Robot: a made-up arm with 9 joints.
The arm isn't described. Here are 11 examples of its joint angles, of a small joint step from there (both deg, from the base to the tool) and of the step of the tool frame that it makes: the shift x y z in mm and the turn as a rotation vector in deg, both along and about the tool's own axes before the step.
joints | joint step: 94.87 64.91 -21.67 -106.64 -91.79 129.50 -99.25 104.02 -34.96 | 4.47 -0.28 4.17 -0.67 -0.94 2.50 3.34 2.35 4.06
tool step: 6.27 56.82 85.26 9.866 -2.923 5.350
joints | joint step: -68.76 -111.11 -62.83 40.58 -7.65 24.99 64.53 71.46 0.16 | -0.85 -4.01 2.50 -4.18 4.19 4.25 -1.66 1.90 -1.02
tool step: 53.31 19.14 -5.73 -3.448 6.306 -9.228
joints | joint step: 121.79 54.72 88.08 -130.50 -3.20 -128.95 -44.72 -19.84 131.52 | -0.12 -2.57 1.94 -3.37 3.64 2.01 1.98 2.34 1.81
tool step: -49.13 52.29 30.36 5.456 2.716 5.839
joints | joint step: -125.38 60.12 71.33 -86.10 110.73 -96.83 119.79 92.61 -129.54 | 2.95 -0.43 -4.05 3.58 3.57 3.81 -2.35 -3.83 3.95
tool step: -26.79 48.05 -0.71 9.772 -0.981 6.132
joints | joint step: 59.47 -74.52 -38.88 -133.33 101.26 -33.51 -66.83 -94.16 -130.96 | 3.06 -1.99 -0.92 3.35 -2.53 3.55 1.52 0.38 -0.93
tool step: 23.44 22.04 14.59 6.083 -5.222 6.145
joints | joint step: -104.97 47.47 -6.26 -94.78 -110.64 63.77 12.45 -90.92 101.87 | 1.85 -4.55 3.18 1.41 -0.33 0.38 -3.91 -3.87 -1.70
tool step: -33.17 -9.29 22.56 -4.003 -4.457 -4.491
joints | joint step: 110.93 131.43 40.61 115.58 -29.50 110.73 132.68 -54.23 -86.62 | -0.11 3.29 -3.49 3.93 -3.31 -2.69 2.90 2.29 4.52
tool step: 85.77 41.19 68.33 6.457 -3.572 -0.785
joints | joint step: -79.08 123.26 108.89 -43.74 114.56 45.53 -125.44 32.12 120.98 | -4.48 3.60 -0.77 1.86 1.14 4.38 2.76 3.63 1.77
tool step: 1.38 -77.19 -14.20 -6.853 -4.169 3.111
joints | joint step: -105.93 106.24 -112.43 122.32 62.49 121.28 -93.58 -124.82 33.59 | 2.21 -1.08 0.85 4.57 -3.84 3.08 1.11 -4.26 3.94
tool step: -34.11 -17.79 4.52 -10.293 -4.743 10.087
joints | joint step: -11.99 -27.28 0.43 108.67 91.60 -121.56 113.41 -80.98 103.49 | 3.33 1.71 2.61 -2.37 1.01 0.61 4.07 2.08 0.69
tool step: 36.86 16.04 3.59 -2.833 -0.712 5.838
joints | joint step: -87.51 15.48 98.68 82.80 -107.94 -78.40 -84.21 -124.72 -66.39 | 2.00 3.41 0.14 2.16 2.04 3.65 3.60 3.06 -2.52
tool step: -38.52 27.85 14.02 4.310 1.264 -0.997
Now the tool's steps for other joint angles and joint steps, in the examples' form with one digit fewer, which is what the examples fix.
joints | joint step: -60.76 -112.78 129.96 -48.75 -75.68 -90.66 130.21 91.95 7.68 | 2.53 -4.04 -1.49 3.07 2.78 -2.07 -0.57 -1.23 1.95
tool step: -17.3 5.0 2.9 2.35 -2.58 3.32
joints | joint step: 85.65 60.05 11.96 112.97 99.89 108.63 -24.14 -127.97 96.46 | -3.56 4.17 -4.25 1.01 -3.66 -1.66 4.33 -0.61 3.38
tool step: 0.6 12.9 13.5 -5.87 8.47 7.83
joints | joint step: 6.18 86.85 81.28 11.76 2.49 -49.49 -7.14 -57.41 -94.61 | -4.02 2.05 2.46 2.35 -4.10 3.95 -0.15 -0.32 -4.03
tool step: -45.0 -3.0 -6.9 -3.07 -7.17 -0.42
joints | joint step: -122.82 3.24 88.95 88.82 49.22 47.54 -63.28 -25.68 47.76 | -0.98 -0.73 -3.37 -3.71 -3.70 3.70 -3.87 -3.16 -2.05
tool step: 36.5 -14.9 -53.3 -5.44 -3.33 -5.87
